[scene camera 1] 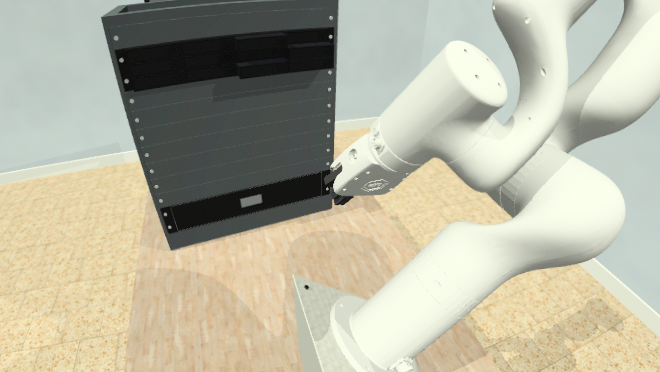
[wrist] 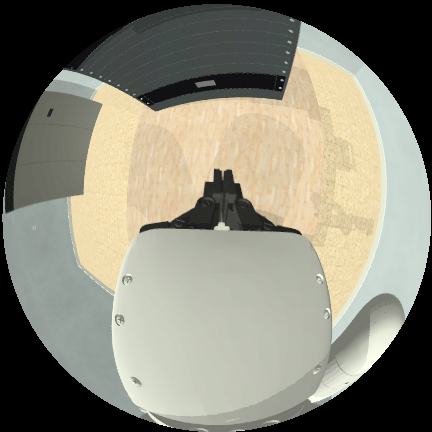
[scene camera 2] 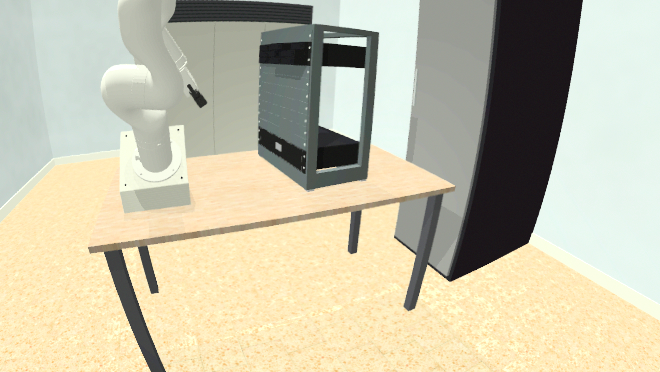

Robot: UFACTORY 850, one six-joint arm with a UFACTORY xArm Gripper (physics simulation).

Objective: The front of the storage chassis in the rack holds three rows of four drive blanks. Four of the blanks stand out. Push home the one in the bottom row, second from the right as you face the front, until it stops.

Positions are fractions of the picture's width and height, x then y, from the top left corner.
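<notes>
A rack (scene camera 1: 0.35,0.31) is visible; scene camera 2 shows the rack (scene camera 2: 0.44,0.37), as does the wrist view, with the rack (wrist: 0.45,0.14). My gripper (scene camera 1: 0.51,0.53) is visible as well, and the wrist view too shows the gripper (wrist: 0.51,0.42).
</notes>
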